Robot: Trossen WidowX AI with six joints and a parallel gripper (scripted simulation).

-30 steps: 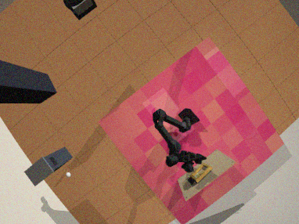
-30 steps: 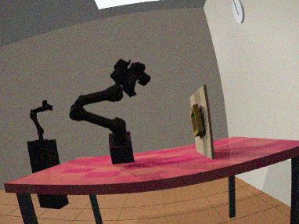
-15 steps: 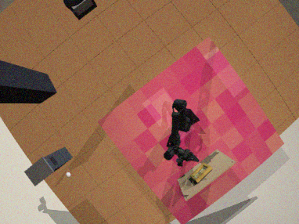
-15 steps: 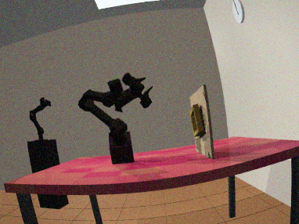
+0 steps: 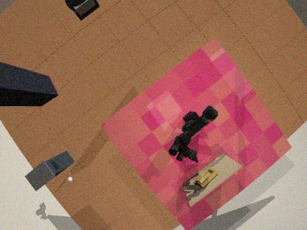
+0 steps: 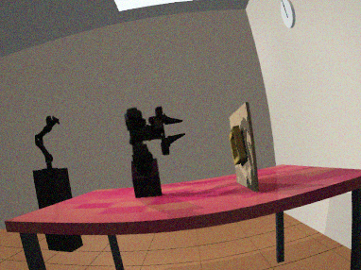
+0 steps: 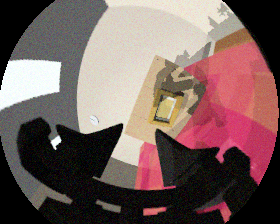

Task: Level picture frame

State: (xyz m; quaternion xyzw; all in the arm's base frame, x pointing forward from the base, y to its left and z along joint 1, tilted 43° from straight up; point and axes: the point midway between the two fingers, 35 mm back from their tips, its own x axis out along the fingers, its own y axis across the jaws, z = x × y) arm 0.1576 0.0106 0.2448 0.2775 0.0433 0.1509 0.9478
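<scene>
My gripper tip is 210 mm short of the picture frame, 20 mm to the right of it and 100 mm above it. The rest, counted from my gripper tip: wall panel 220 mm ahead, 40 mm to the left, 120 mm below.
</scene>
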